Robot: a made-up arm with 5 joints. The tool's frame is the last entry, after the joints.
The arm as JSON. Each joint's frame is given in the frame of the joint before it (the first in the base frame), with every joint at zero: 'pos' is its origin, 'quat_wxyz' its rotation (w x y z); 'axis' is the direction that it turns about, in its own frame. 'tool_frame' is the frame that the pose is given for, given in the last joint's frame.
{
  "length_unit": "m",
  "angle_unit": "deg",
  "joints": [
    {
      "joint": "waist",
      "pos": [
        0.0,
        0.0,
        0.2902
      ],
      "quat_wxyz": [
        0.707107,
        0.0,
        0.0,
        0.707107
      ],
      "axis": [
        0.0,
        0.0,
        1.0
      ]
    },
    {
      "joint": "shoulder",
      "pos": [
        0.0,
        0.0,
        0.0
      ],
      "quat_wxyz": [
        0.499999,
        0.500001,
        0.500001,
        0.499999
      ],
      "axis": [
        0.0,
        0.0,
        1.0
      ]
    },
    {
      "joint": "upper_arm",
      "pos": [
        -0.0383,
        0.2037,
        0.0
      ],
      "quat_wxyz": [
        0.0,
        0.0,
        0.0,
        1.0
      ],
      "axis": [
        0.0,
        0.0,
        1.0
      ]
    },
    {
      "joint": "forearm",
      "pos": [
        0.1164,
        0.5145,
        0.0
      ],
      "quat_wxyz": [
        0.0,
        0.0,
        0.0,
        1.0
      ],
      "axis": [
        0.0,
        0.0,
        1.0
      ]
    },
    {
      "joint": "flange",
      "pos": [
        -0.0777,
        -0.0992,
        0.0
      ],
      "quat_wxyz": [
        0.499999,
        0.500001,
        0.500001,
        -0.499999
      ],
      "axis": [
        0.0,
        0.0,
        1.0
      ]
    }
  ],
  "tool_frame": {
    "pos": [
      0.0,
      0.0,
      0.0
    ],
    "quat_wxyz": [
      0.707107,
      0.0,
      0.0,
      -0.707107
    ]
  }
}
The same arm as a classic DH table. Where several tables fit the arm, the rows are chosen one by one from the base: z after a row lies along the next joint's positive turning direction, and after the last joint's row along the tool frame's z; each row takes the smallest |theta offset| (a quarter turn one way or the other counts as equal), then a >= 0, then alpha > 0; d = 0 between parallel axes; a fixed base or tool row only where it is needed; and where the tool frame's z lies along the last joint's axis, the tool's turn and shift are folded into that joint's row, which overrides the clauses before.
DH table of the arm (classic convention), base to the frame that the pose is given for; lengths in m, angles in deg. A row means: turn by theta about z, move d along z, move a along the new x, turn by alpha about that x. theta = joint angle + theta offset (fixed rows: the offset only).
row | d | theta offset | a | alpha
waist | 0.2902 | 0.00 | 0.0000 | -90.00
shoulder | 0.0000 | -79.35 | 0.2073 | 0.00
upper_arm | 0.0000 | -23.40 | -0.5275 | 0.00
forearm | 0.0000 | -77.25 | -0.0777 | 90.00
flange | 0.0992 | 180.00 | 0.0000 | 0.00

